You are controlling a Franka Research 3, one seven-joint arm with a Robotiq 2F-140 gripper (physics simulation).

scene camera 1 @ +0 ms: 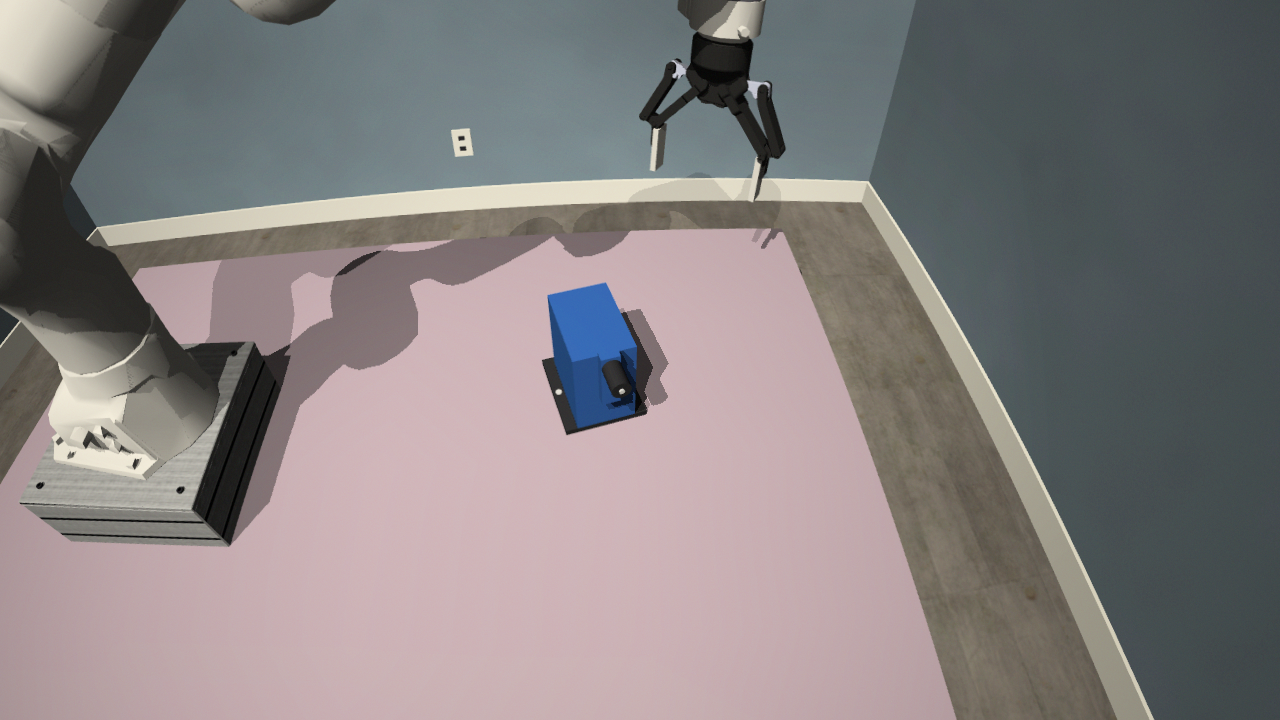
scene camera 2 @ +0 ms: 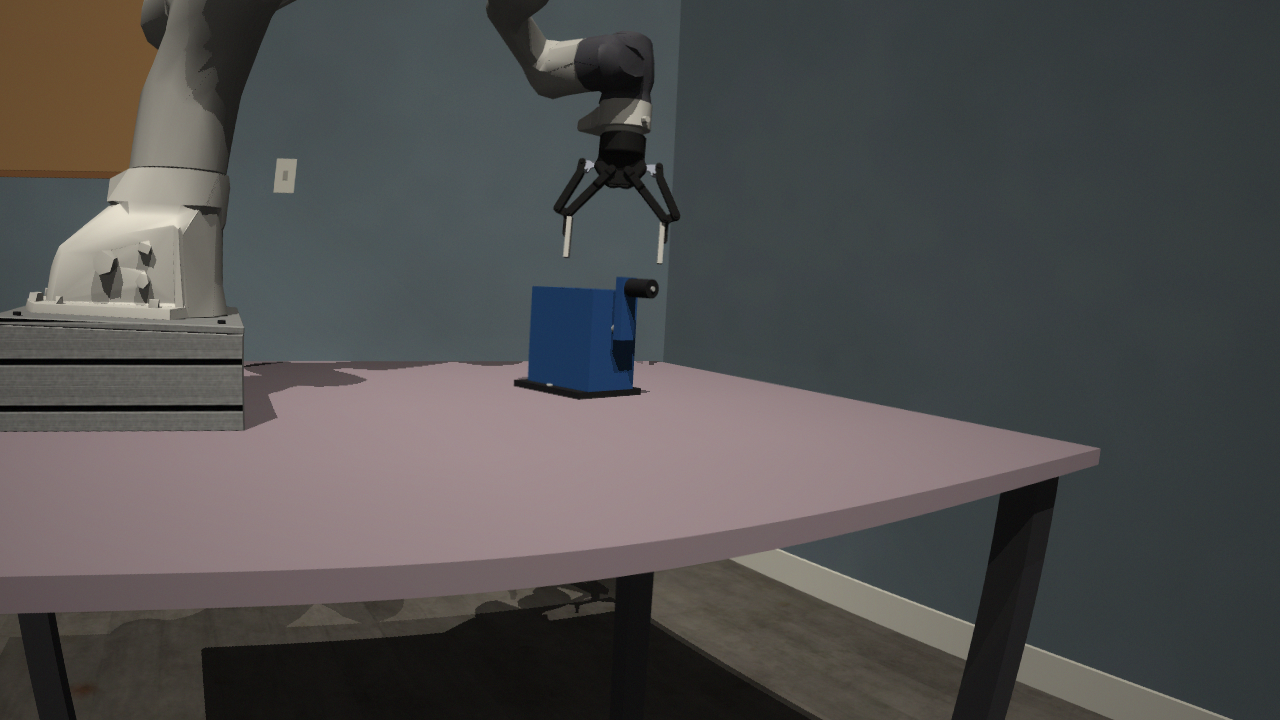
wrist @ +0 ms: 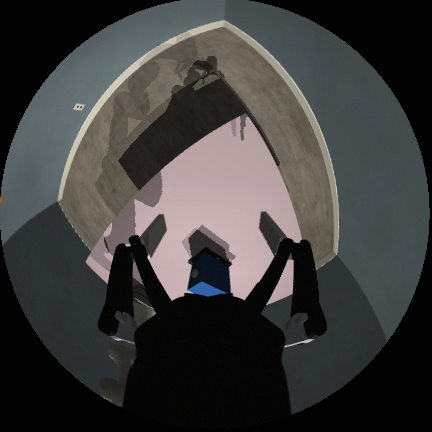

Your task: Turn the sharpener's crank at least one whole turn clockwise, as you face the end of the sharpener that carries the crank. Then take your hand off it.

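Note:
A blue box-shaped sharpener [scene camera 1: 586, 322] [scene camera 2: 572, 340] [wrist: 210, 270] stands upright on a thin black base plate [scene camera 1: 556, 398] [scene camera 2: 546, 385]. Its blue crank arm [scene camera 2: 624, 308] is on the end facing away from the robot's base and points up. The black crank handle [scene camera 1: 614, 377] [scene camera 2: 640, 288] sticks outward from the arm's upper end, about level with the box top. The crank does not show in the wrist view. My gripper [scene camera 1: 706, 183] [scene camera 2: 613, 259] [wrist: 211, 221] is wide open and empty, pointing down. It is apart from the sharpener, higher than it and towards the outlet wall.
The pink table [scene camera 1: 429, 555] [scene camera 2: 429, 474] [wrist: 220, 175] carries the sharpener and the robot's grey base block [scene camera 1: 116, 514] [scene camera 2: 120, 385], which stands left of the sharpener in both scene views. Blue-grey walls [scene camera 1: 554, 98] [scene camera 2: 895, 223] rise beyond the table edges. A wall outlet [scene camera 1: 461, 142] shows behind.

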